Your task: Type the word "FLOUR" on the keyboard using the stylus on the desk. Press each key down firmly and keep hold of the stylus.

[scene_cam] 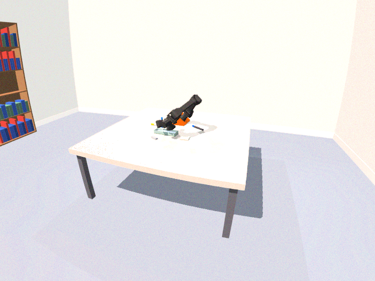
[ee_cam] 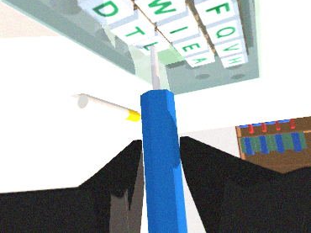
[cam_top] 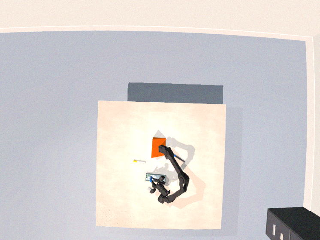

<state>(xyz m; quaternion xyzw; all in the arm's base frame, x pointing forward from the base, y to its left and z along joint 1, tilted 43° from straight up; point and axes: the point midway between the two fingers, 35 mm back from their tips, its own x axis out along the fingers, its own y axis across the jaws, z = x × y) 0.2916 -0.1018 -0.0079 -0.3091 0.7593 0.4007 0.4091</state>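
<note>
Right now the grey piece is 15 cm ahead of my gripper tip, 6 cm below it and 1 cm to the right of it. Also, from my gripper tip: dark pen (26 cm to the left, 18 cm behind, 6 cm below); blue stylus (1 cm below); yellow-tipped white pen (14 cm behind, 13 cm to the right, 6 cm below).
</note>
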